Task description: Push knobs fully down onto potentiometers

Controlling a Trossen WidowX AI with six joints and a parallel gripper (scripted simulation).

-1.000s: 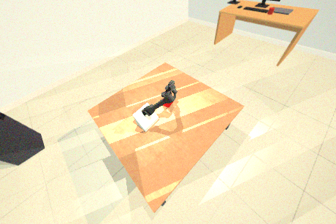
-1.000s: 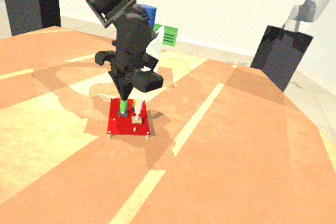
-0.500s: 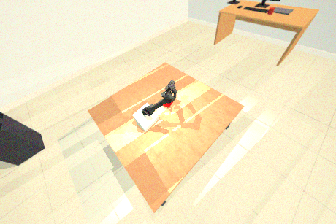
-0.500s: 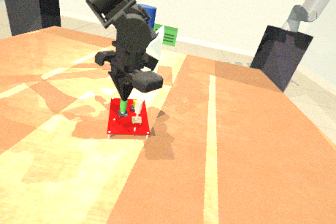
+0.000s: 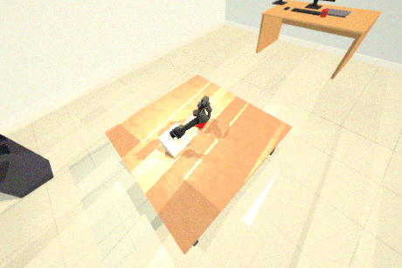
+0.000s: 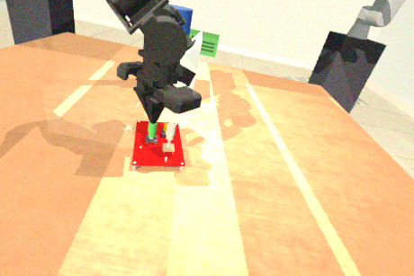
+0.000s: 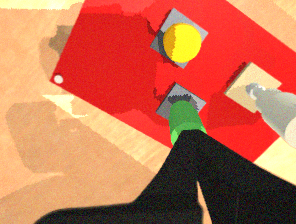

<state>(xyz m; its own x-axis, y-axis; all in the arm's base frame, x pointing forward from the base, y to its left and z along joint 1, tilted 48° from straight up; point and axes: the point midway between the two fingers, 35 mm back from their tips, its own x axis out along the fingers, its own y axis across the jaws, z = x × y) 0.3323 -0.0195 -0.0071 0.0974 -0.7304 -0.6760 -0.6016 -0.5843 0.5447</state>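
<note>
Right now my gripper tip is 20 mm short of the cream knob and 40 mm to the right of it. Round my gripper tip: green knob 20 mm below.
</note>
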